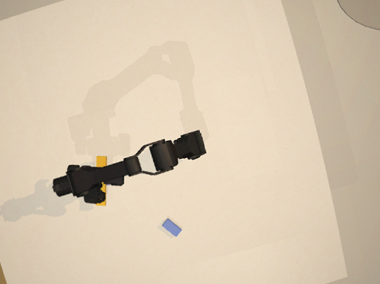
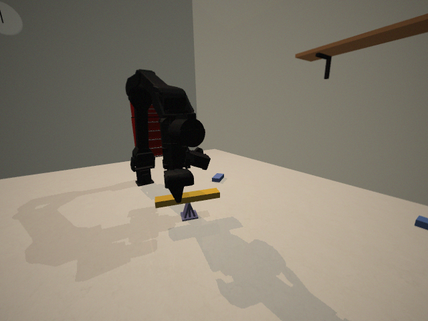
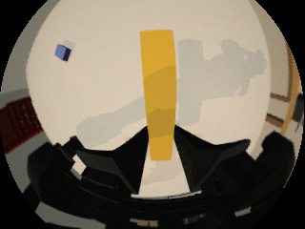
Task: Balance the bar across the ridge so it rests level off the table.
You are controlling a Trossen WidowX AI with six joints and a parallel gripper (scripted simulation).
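Right now the yellow bar is 10 mm ahead of my gripper tip and 30 mm to the left of it. From my gripper tip the other things lie so: purple ridge (10 mm ahead, 30 mm to the left, 30 mm below).
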